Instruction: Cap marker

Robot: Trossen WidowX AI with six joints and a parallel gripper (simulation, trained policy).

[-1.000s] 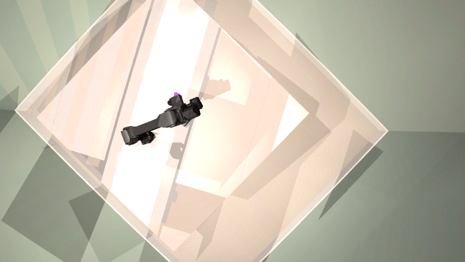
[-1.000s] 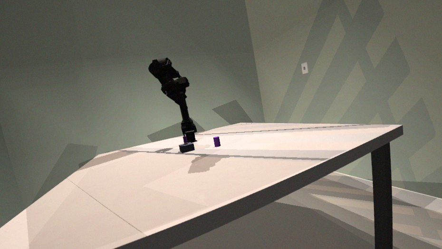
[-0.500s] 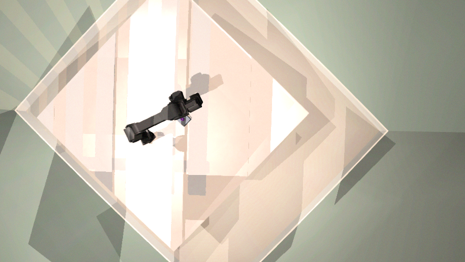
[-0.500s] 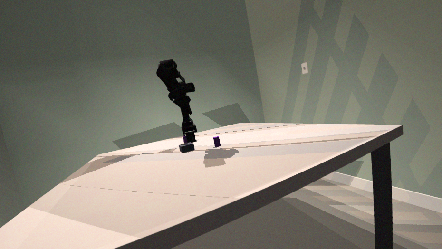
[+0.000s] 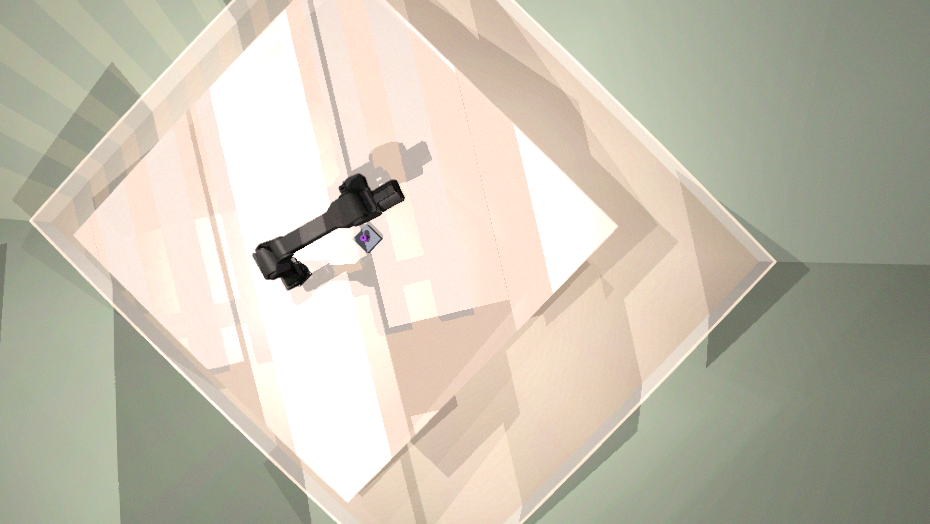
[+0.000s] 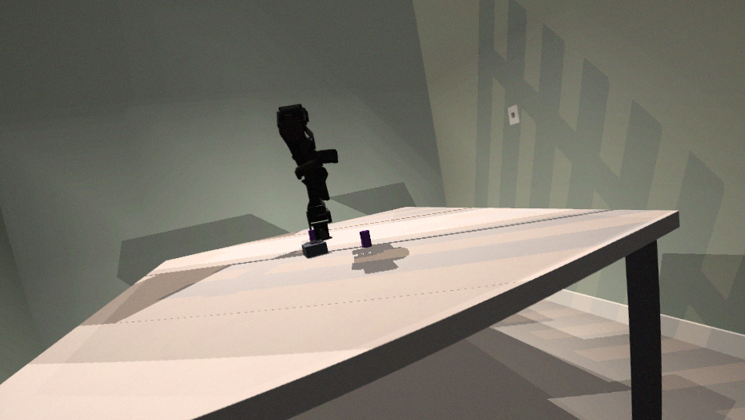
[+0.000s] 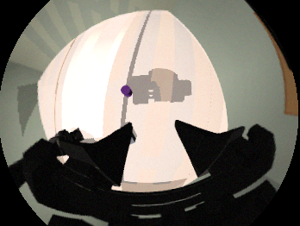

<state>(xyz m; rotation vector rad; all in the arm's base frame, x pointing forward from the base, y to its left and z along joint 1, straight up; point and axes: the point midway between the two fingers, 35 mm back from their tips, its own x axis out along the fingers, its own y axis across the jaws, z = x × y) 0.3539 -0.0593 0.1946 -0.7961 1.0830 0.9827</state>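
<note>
Right now the purple cap is 140 mm below my gripper tip, 100 mm to the left of it and 30 mm behind it. From my gripper tip the other things lie so: purple marker 110 mm behind, 100 mm below, 40 mm to the right; dark holder block 140 mm below, 110 mm behind, 40 mm to the right.
</note>
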